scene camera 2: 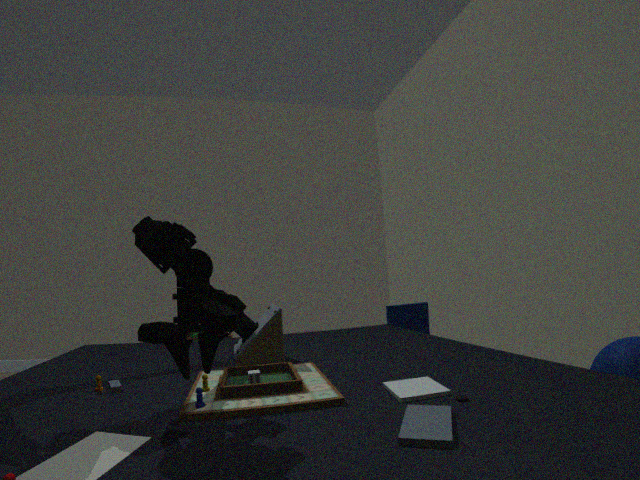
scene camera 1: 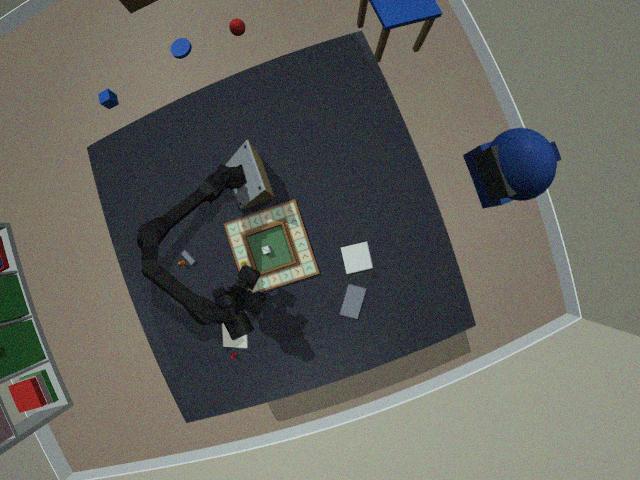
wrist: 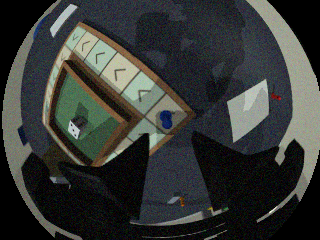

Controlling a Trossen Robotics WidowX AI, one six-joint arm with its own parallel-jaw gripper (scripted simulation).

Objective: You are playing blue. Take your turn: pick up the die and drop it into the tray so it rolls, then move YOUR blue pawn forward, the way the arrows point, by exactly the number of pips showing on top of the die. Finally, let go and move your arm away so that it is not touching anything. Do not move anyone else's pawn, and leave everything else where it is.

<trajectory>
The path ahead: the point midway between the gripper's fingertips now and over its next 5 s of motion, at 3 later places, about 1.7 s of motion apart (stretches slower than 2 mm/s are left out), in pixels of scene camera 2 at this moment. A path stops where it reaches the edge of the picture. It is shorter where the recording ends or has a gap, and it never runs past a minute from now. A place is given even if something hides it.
The gripper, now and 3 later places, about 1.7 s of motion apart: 197,376; 198,388; 274,380; 273,332
</trajectory>
